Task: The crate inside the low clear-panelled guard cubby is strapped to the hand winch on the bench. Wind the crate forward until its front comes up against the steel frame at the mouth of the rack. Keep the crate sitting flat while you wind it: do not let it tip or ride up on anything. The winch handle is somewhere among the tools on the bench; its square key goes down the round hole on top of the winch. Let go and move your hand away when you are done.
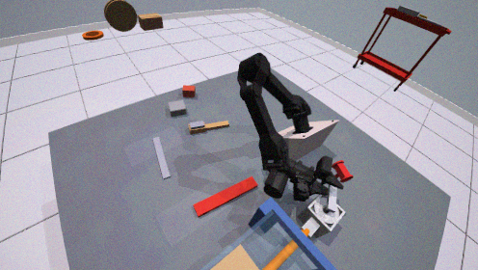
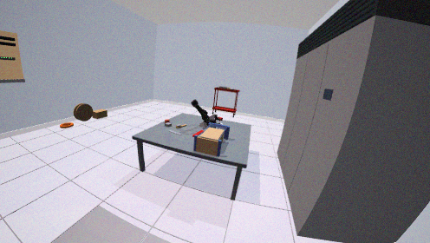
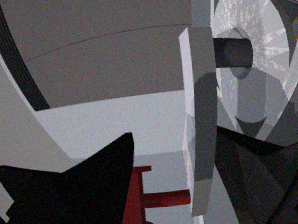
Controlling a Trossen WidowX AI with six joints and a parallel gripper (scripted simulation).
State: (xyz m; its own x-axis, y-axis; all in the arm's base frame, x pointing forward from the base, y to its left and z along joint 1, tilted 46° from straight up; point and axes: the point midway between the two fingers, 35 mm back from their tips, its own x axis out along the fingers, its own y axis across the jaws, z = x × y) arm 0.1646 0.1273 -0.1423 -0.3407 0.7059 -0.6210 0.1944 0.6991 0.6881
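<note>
My gripper tip is now 10 mm past the winch handle, 10 mm to the left of it and 10 mm above it. The rest, counted from my gripper tip: red knob 40 mm behind, 30 mm to the right, 20 mm above; hand winch 30 mm ahead, 100 mm below; blue frame 210 mm ahead, 30 mm below.
</note>
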